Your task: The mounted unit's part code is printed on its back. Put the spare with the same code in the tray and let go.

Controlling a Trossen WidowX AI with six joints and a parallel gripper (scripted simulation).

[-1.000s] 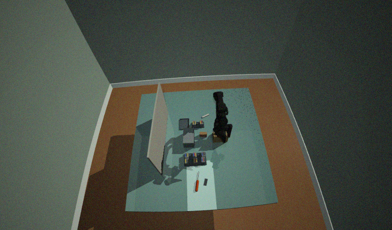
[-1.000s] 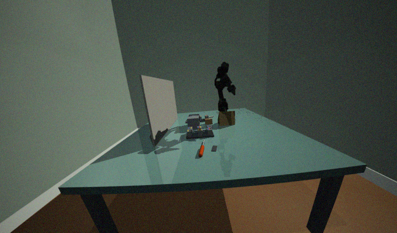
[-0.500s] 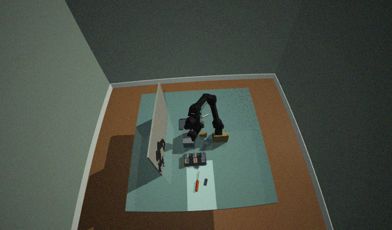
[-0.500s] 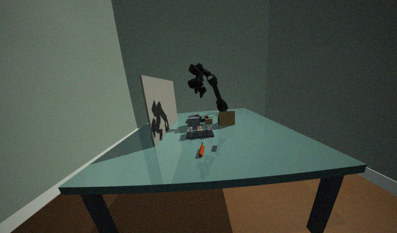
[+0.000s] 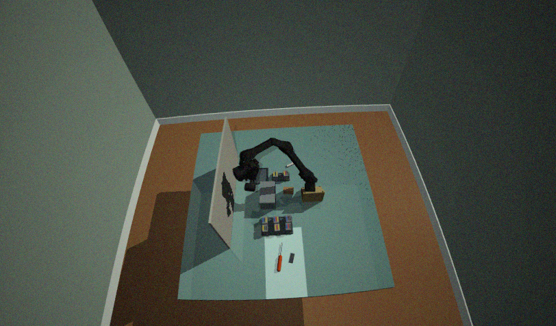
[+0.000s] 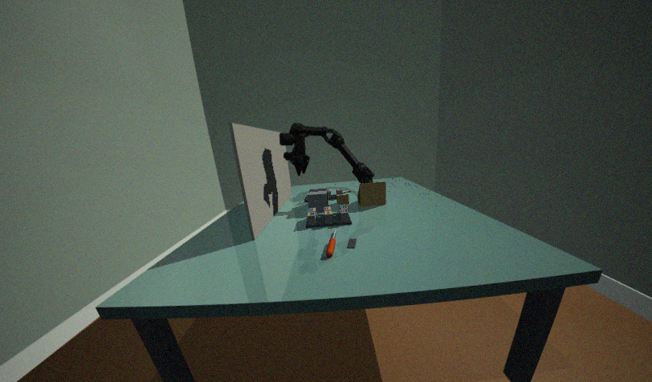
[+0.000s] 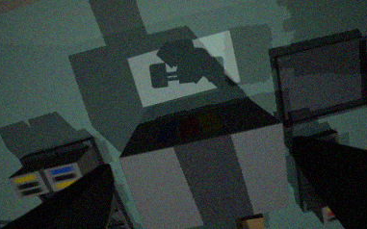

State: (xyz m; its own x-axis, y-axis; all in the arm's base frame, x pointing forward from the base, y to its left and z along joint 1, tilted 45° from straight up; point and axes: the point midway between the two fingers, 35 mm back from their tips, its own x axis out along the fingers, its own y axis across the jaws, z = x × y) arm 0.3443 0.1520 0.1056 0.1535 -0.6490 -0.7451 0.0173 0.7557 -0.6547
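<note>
Now: gripper tip 15 cm past the spare block, 16 cm to the right of it and 16 cm above it. Round my gripper tip: mounted unit: 8 cm behind, 15 cm below; tray: 1 cm behind, 19 cm to the right, 19 cm below; upright panel: 16 cm ahead, 1 cm to the left, 3 cm above.
</note>
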